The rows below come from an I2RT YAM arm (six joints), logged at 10 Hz.
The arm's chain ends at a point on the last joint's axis. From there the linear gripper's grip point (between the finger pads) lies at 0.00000 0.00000 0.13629 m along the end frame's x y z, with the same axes.
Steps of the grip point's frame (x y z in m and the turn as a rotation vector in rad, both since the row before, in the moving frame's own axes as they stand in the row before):
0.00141 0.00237 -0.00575 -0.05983 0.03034 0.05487
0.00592 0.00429 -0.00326 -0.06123 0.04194 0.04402
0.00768 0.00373 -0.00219 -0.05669 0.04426 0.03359
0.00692 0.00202 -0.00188 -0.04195 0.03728 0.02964
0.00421 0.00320 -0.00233 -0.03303 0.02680 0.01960
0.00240 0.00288 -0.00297 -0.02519 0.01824 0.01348
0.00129 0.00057 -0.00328 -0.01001 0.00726 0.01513
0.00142 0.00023 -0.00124 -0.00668 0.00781 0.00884
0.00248 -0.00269 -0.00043 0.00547 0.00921 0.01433
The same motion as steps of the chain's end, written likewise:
-0.00250 -0.00589 -0.00544 -0.05983 0.03034 0.05487
0.00039 -0.00417 -0.00288 -0.06123 0.04194 0.04402
0.00178 -0.00409 -0.00184 -0.05669 0.04426 0.03359
0.00193 -0.00377 -0.00167 -0.04195 0.03728 0.02964
0.00060 -0.00134 -0.00221 -0.03303 0.02680 0.01960
-0.00006 -0.00057 -0.00290 -0.02519 0.01824 0.01348
0.00031 -0.00080 -0.00327 -0.01001 0.00726 0.01513
0.00036 -0.00069 -0.00123 -0.00668 0.00781 0.00884
0.00122 -0.00195 -0.00042 0.00547 0.00921 0.01433

